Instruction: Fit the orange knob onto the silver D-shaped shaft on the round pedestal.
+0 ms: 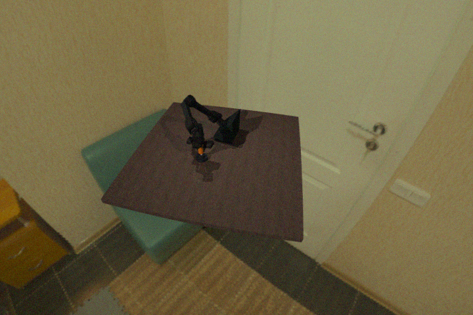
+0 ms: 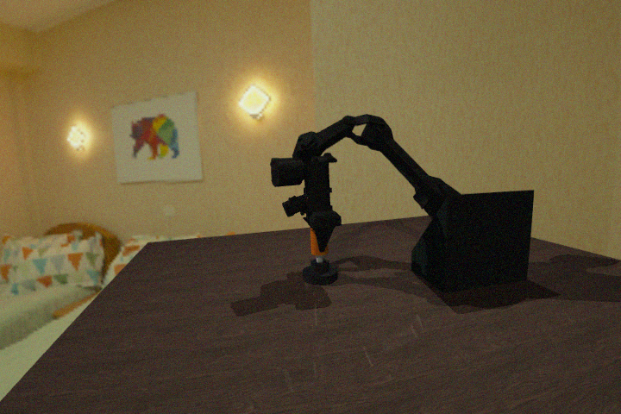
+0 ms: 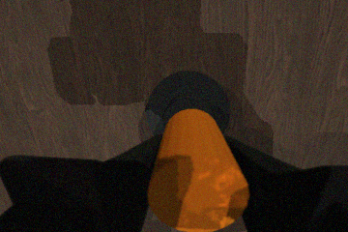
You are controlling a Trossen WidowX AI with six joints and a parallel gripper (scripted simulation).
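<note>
Right now the orange knob is 3 cm above my gripper tip. From my gripper tip the other things lie so: round pedestal 4 cm below.
</note>
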